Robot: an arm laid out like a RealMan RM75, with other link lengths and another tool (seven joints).
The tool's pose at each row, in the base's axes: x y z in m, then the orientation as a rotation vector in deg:
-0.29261 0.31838 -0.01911 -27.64 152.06 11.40
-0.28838 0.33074 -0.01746 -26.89 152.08 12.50
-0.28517 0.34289 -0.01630 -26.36 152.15 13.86
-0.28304 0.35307 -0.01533 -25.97 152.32 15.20
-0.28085 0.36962 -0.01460 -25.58 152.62 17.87
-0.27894 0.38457 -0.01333 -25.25 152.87 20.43
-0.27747 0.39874 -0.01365 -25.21 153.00 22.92
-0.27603 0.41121 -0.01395 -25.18 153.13 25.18
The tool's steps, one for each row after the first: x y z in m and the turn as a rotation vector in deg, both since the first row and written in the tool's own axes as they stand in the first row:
-0.00804 0.01004 0.00281 -0.64 -0.20 0.69
-0.01494 0.02023 0.00561 -1.51 -0.31 1.28
-0.02025 0.02897 0.00774 -2.39 -0.28 1.80
-0.02743 0.04360 0.01146 -4.23 -0.16 2.55
-0.03412 0.05687 0.01426 -5.99 -0.04 3.23
-0.03951 0.06948 0.01814 -7.75 0.06 3.69
-0.04437 0.08052 0.02162 -9.35 0.19 4.10

